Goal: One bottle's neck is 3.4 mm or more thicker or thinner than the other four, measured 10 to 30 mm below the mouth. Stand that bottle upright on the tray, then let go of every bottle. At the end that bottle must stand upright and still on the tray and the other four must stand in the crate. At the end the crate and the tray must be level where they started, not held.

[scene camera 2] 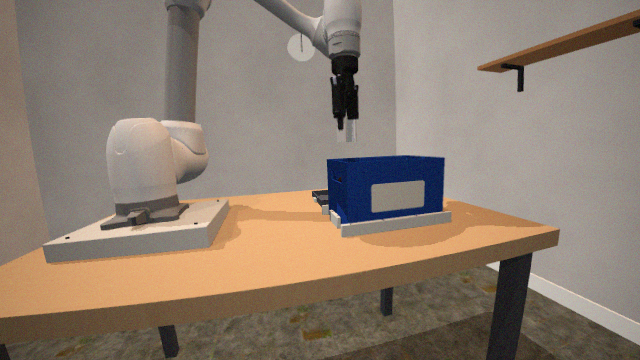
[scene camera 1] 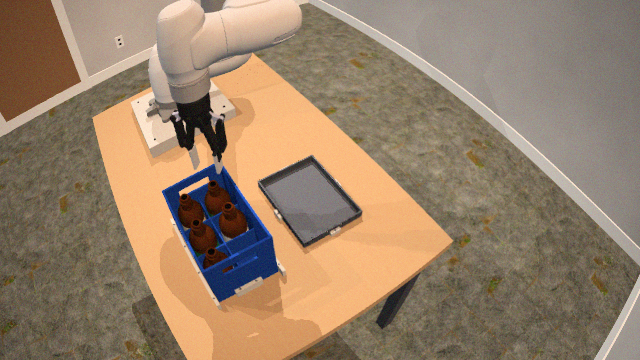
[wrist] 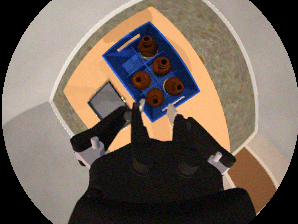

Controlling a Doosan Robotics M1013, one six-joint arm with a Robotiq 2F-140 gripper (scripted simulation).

Path:
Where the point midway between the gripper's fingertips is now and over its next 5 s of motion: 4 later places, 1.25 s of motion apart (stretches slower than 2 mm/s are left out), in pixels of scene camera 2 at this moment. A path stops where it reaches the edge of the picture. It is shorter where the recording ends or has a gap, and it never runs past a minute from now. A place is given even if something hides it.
The gripper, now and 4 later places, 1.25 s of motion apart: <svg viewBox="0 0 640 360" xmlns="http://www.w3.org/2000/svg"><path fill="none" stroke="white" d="M347 141L347 154L347 159L348 170L347 164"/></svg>

